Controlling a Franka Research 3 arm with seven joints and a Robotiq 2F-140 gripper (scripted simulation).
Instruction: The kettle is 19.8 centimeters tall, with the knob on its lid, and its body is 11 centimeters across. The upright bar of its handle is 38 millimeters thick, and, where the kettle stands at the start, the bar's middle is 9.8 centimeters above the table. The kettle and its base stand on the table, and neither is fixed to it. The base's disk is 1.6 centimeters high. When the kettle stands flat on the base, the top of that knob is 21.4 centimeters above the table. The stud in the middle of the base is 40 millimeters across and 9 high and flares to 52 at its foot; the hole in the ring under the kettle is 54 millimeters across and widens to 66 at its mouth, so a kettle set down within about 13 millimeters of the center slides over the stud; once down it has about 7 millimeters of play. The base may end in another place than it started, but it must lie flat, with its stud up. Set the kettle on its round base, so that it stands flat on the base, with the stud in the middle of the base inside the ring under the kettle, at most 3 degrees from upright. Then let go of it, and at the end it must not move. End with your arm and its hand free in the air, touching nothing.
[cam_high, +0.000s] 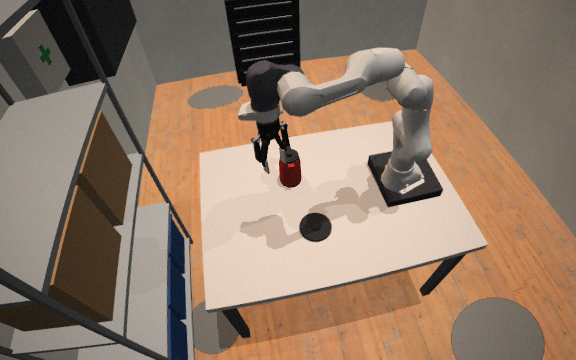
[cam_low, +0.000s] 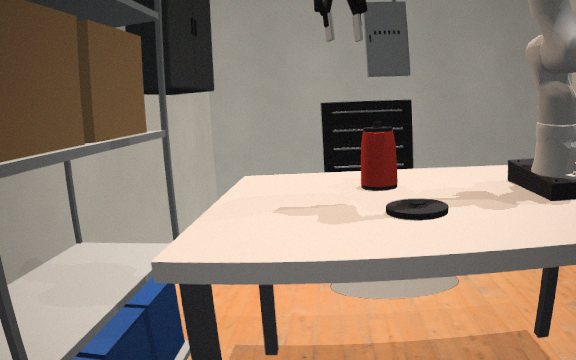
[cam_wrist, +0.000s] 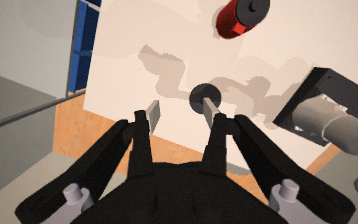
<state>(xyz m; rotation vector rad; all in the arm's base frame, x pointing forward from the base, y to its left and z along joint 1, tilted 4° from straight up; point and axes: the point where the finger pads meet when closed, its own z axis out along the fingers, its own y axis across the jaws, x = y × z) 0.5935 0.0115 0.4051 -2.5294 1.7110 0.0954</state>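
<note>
Now: hand 340 mm above the red kettle, 280 mm to the left of it and 120 mm past it. Round my hand: black round base 430 mm below, 150 mm behind, 70 mm to the left.
</note>
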